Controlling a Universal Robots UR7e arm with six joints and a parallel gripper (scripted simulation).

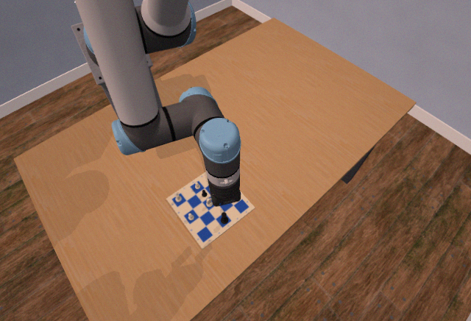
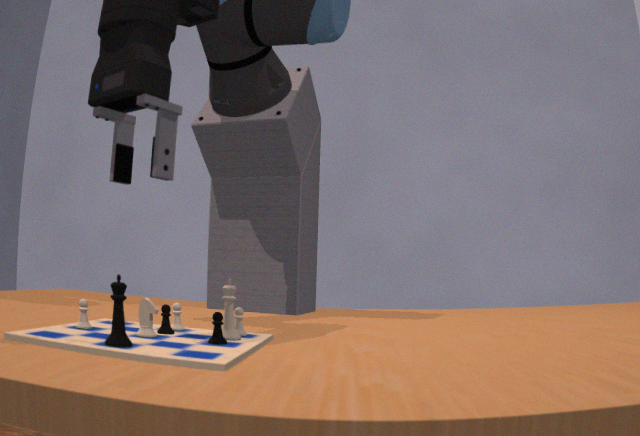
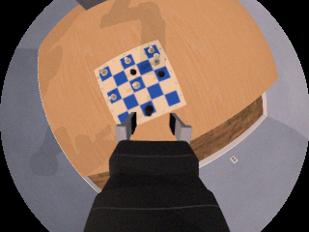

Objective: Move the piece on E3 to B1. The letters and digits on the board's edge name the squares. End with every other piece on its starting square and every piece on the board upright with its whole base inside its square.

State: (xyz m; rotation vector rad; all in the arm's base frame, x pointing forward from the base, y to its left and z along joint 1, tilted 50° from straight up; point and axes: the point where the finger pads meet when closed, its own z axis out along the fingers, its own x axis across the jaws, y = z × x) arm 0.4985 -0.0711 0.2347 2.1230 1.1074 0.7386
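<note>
Right now the black piece is 2 cm to the right of my hand and 13 cm below it. Round my hand: white king 9 cm behind, 9 cm to the left, 13 cm below; chessboard 7 cm behind, 1 cm to the left, 17 cm below.
</note>
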